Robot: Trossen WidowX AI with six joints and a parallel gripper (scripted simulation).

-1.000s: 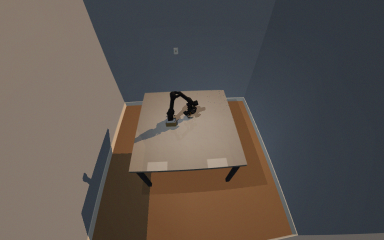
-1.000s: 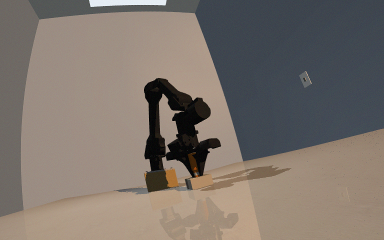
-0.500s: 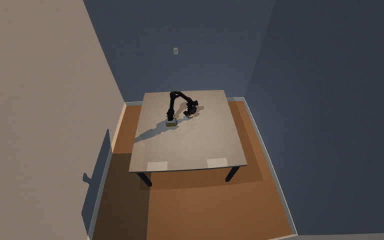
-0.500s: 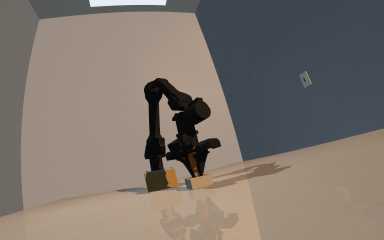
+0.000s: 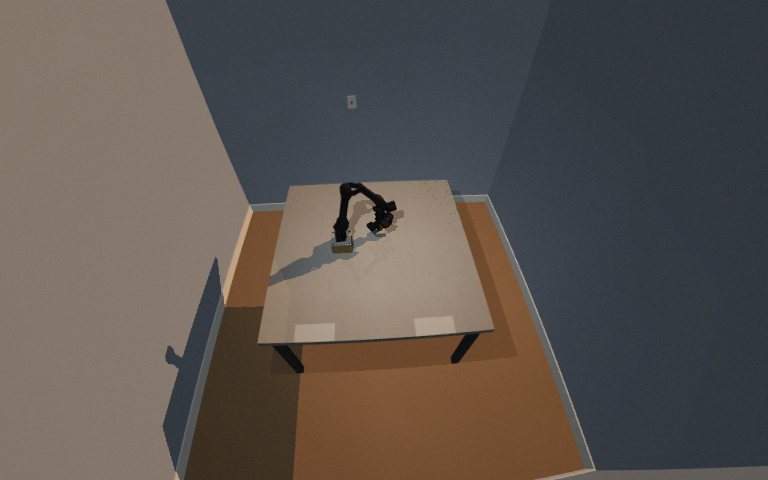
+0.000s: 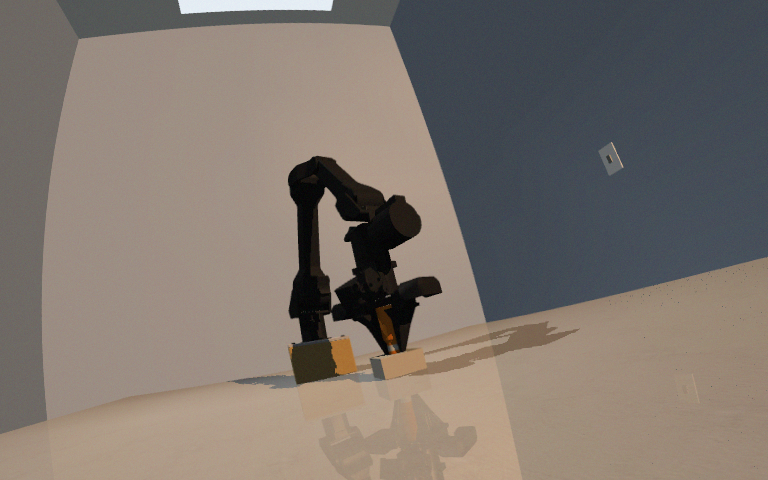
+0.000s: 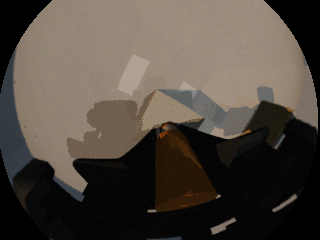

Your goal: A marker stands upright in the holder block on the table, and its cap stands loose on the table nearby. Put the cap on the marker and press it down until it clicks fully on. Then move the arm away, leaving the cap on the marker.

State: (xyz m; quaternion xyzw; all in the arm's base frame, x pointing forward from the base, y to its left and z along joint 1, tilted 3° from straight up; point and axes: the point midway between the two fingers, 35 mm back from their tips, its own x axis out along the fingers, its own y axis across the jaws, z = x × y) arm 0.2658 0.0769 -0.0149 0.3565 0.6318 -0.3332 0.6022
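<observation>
Now: gripper tip 20 mm above the tan holder block. The rest, counted from my gripper tip: orange cap (50 mm above).
</observation>
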